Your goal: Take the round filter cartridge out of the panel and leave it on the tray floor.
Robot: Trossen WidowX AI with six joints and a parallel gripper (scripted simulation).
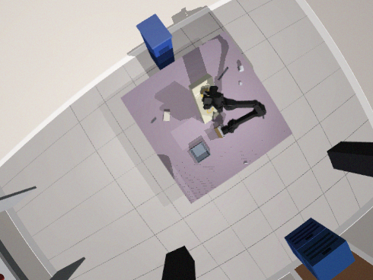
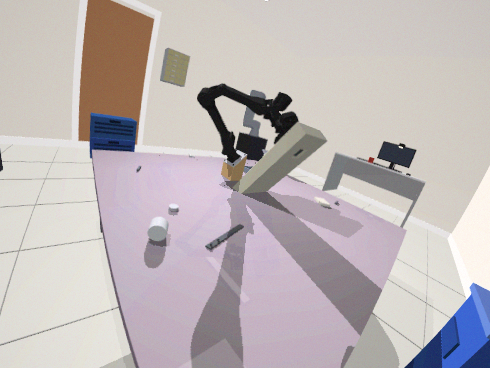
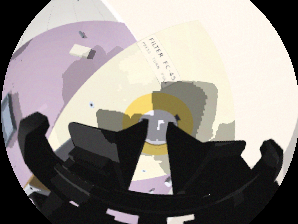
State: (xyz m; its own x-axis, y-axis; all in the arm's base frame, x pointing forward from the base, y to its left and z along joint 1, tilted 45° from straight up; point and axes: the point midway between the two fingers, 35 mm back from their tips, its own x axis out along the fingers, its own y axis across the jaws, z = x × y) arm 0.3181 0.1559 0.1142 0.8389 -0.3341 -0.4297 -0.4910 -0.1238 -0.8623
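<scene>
My gripper tip is now 1 cm short of the round filter cartridge and 1 cm above it. From my gripper tip the other things lie so: grey tray: 43 cm behind, 25 cm to the left, 27 cm below; cream block: 3 cm ahead, 36 cm to the left, 27 cm below.
</scene>
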